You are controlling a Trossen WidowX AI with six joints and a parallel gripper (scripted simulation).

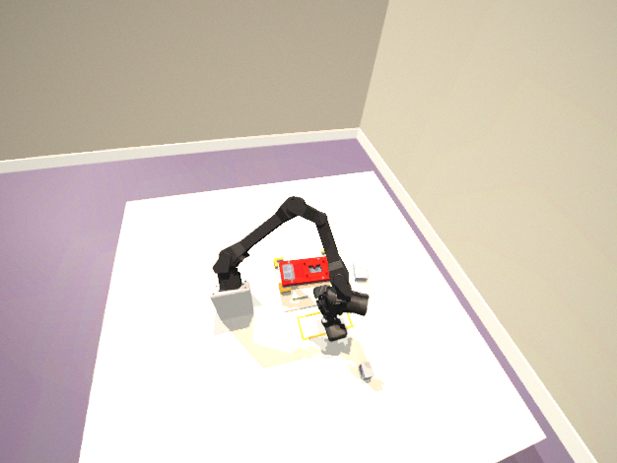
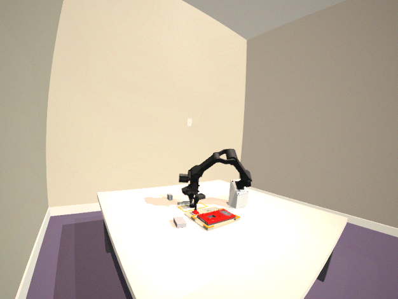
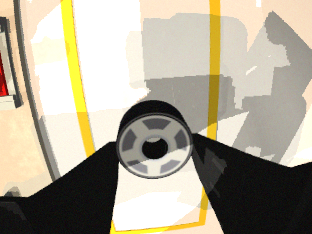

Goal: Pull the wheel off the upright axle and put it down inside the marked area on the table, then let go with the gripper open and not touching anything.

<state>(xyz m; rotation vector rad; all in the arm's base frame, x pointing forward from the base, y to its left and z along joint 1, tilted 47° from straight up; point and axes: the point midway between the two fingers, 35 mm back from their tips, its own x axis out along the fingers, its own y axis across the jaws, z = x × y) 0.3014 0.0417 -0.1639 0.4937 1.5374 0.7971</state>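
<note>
Now: gripper tip right at the dark wheel. Round my gripper tip: axle (40 mm ahead, 110 mm to the left, 20 mm above).
</note>
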